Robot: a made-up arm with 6 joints.
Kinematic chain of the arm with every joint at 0, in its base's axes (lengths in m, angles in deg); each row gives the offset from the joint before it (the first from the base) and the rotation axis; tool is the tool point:
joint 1: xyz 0 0 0.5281 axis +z
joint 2: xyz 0 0 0 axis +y
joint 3: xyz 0 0 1.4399 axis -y
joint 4: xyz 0 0 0 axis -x
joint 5: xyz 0.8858 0 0 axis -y
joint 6: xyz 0 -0.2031 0 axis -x
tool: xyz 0 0 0
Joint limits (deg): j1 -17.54..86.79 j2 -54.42..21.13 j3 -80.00..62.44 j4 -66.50..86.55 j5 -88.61..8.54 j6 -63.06..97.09
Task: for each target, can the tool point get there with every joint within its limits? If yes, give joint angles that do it. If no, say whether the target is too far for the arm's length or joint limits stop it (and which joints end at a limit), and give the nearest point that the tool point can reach.
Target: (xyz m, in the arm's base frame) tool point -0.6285 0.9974 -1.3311
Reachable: no: joint limits stop it (at a limit: joint 1, joint 2, joint 3, joint 4) | nearest point -0.4559 0.0592 0.8154 | short by 2.349 m
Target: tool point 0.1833 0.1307 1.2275
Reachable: yes | joints 76.95 -16.82 -57.20 -42.77 -56.20 -34.66
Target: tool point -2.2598 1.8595 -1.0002
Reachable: no: too far | nearest point -0.4559 0.0592 0.8154 | short by 3.129 m
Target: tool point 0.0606 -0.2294 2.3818
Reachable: yes | joints 48.44 -31.72 10.38 13.44 -39.26 7.83
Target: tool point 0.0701 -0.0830 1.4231
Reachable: yes | joints 30.07 -35.73 -64.43 58.24 -25.49 -36.02
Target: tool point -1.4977 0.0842 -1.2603
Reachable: no: joint limits stop it (at a limit: joint 2, joint 3, joint 4) | nearest point -0.4590 0.0258 0.8154 | short by 2.322 m
